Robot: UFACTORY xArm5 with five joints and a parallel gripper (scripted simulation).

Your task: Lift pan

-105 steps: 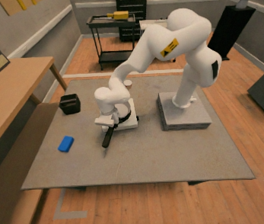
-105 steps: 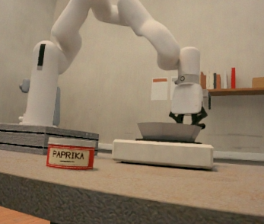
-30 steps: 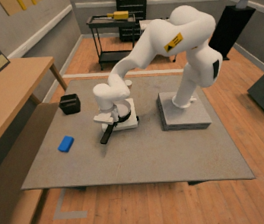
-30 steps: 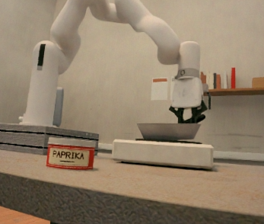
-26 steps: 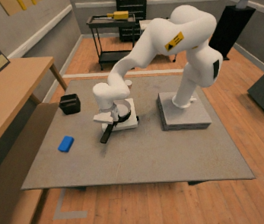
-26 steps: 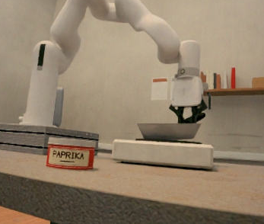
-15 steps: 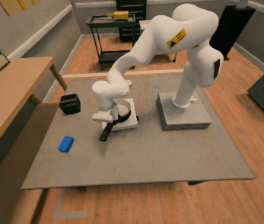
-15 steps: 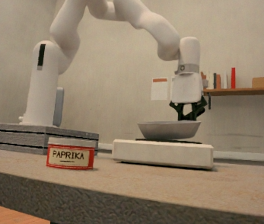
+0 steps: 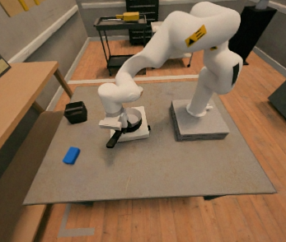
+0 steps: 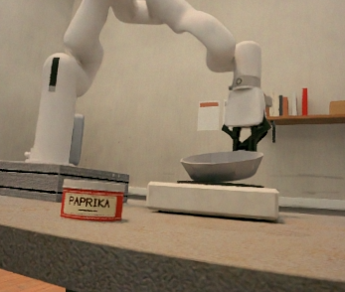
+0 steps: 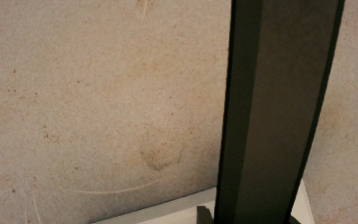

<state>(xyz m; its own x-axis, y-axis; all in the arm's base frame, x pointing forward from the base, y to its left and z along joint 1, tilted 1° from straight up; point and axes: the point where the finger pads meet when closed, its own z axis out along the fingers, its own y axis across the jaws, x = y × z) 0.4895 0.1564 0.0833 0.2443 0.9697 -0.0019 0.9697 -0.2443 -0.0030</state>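
My gripper is now 2 cm past the grey pan, 7 cm to the left of it and 4 cm above it. The rest, counted from my hand: blue block 31 cm ahead, 6 cm to the left, 15 cm below; then white hot plate 5 cm behind, 13 cm to the right, 14 cm below.
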